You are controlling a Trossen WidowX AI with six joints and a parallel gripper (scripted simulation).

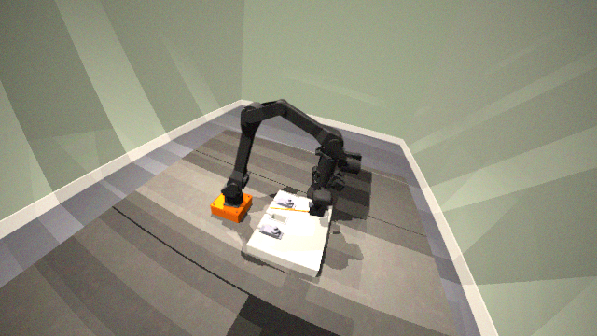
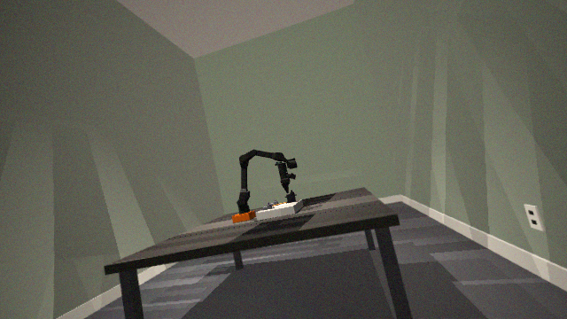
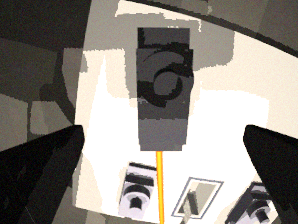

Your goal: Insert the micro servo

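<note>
My gripper tip is now 9 cm above the deck, 7 cm to the left of it and 2 cm past it.
</note>
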